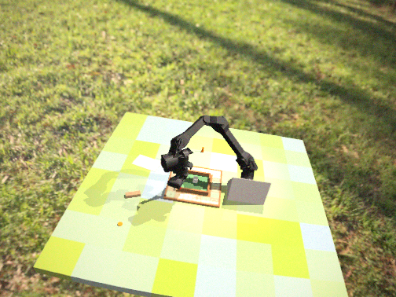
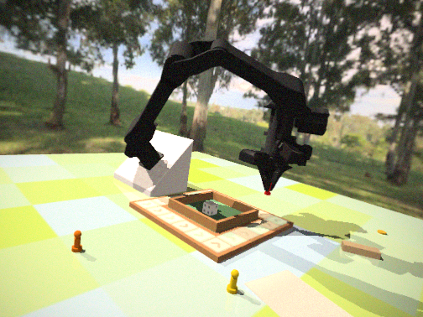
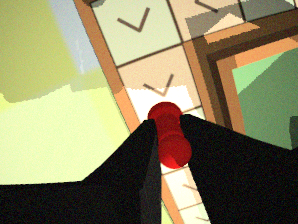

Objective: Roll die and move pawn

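The white die is 70 mm behind my gripper tip, 130 mm to the right of it and 50 mm below it. From my gripper tip the other things lie so: yellow pawn (150 mm ahead, 290 mm to the right, 60 mm below); then wooden block (220 mm ahead, 50 mm to the left, 70 mm below); then red pawn (10 mm above).
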